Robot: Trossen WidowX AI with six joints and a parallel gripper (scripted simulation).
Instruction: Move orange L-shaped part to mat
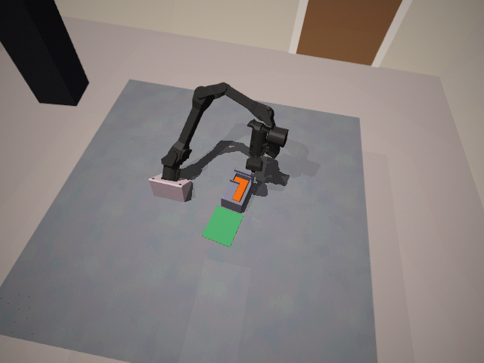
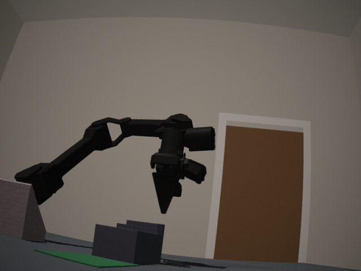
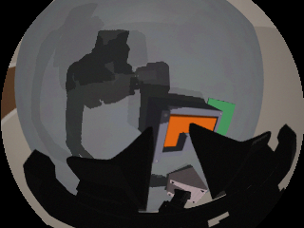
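The orange L-shaped part is 60 mm behind my gripper tip, 50 mm to the right of it and 70 mm below it. Round my gripper tip: green mat (100 mm behind, 210 mm to the right, 140 mm below).
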